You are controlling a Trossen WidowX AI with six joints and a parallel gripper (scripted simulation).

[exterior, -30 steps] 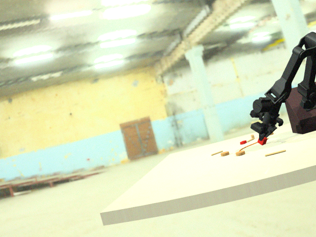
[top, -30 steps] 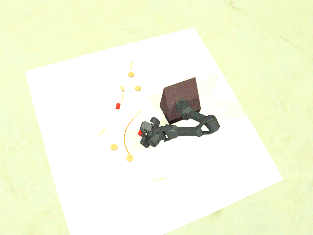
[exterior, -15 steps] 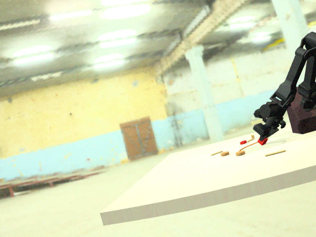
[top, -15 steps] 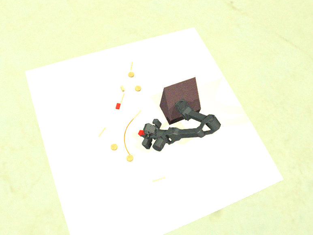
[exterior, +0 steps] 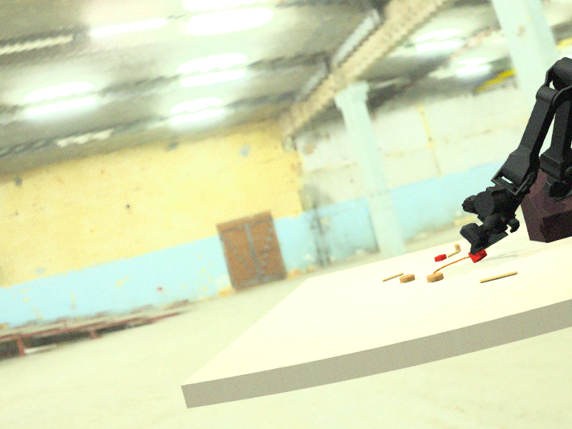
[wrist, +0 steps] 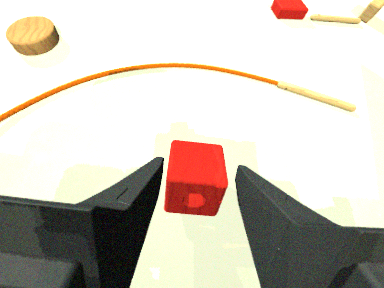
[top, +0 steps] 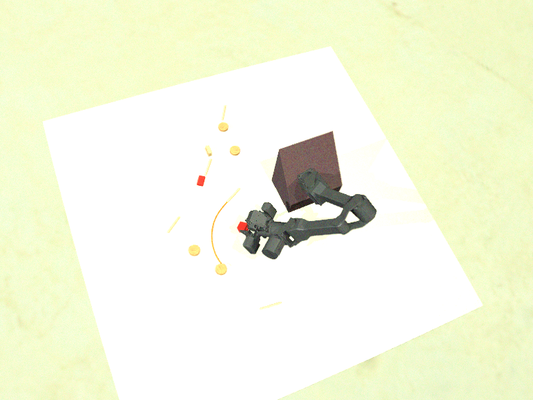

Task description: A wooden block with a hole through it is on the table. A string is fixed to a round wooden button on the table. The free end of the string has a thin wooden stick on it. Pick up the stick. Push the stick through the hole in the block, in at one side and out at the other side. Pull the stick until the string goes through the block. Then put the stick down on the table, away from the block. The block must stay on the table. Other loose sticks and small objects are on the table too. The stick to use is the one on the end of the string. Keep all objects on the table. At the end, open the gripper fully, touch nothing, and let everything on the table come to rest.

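My gripper tip is now 10 mm above the red block. From my gripper tip the other things lie so: thin wooden stick (20 mm behind, 130 mm to the right, 20 mm below); small pale block (40 mm behind, 350 mm to the right, 10 mm below); round wooden button (140 mm ahead, 100 mm to the left, 20 mm below).
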